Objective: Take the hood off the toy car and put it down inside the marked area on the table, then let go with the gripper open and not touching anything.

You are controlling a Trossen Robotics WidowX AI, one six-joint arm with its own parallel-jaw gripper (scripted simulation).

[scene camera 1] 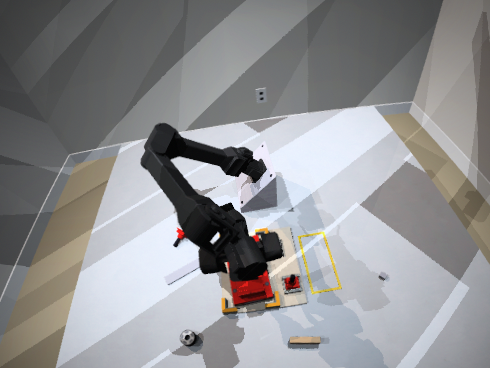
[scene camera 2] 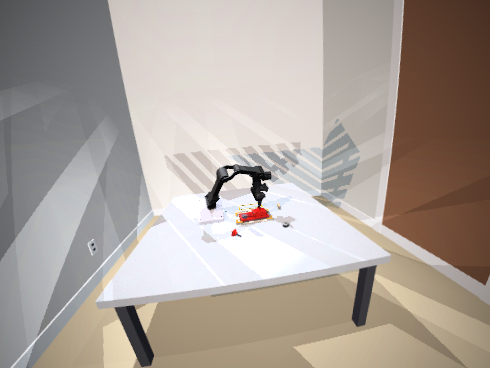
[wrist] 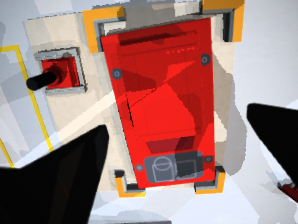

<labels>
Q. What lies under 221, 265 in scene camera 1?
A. My gripper.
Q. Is my gripper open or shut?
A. Open.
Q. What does my gripper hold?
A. Nothing.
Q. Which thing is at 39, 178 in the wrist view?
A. My gripper.
</labels>
